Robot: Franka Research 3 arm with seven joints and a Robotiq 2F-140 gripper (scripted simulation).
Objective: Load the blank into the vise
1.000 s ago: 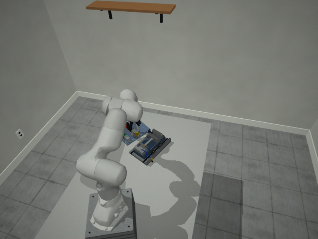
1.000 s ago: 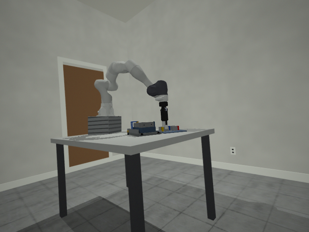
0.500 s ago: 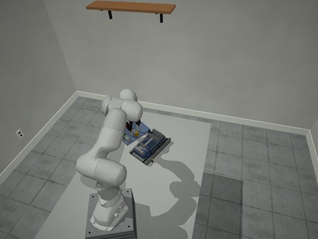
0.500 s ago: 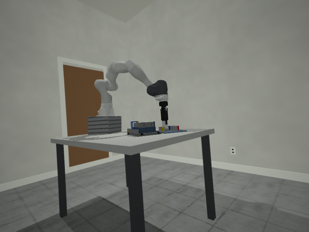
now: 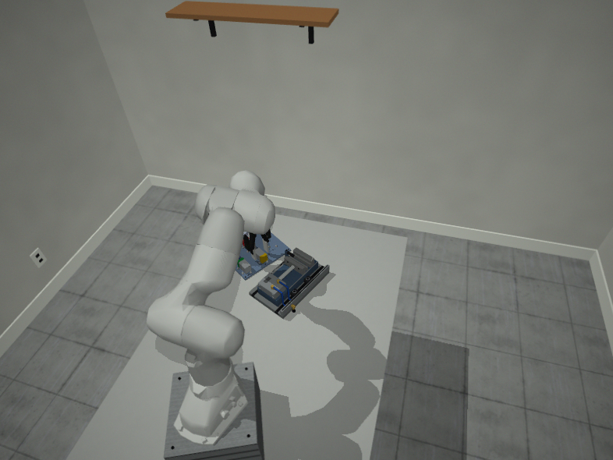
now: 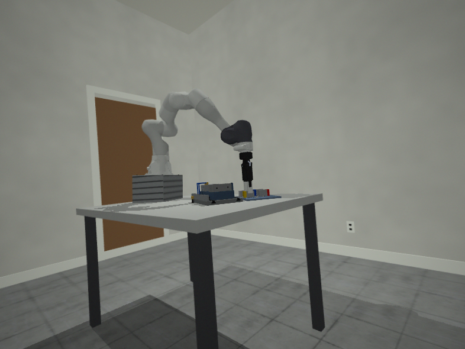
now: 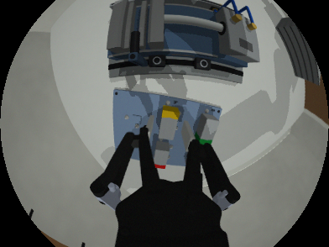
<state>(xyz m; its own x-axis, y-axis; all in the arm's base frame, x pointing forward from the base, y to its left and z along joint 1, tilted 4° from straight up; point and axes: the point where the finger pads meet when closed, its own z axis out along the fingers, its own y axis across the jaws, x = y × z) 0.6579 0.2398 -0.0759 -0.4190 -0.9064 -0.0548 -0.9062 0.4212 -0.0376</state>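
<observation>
Now: the yellow-ended blank 4 cm below my hand. Also, from my hand: red-ended blank (4 cm ahead, 8 cm to the left, 4 cm below); green-ended blank (8 cm behind, 4 cm to the left, 4 cm below); blue infeed plate (2 cm ahead, 4 cm to the left, 6 cm below).
</observation>
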